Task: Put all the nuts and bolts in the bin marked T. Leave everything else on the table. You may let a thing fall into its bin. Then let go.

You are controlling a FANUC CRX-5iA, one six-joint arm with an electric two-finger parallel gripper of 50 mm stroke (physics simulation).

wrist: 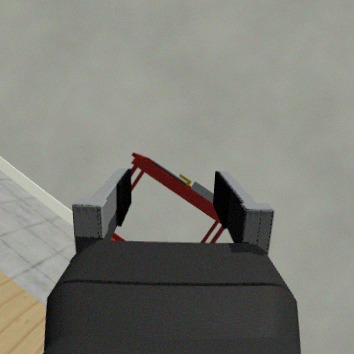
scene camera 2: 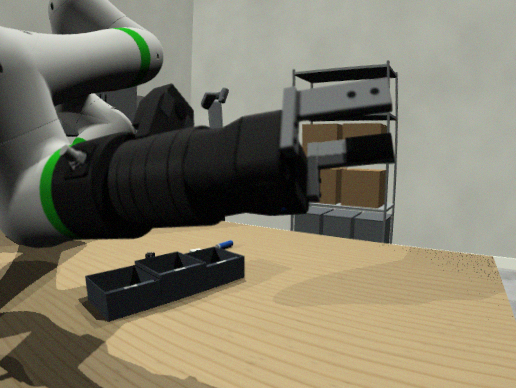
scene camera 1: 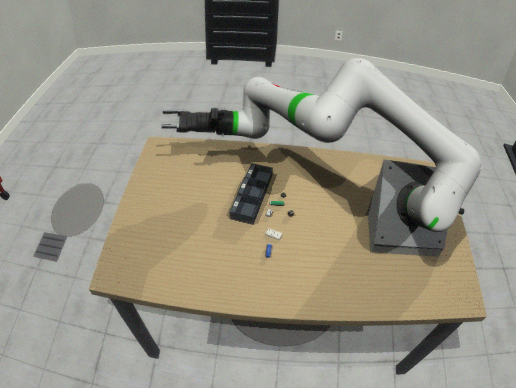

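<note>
My gripper is open and empty, stretched out level high above the table's back left part. A dark tray of three bins stands on the table; its small white labels are too small to read. To its right in scene camera 1 lie a small black piece, a dark nut-like piece and a small silvery-white piece. Their exact kinds are hard to tell.
A green cylinder, a white block and a blue cylinder lie on the wooden table. The arm's grey base stands at the right. A red-framed object shows beyond the fingers.
</note>
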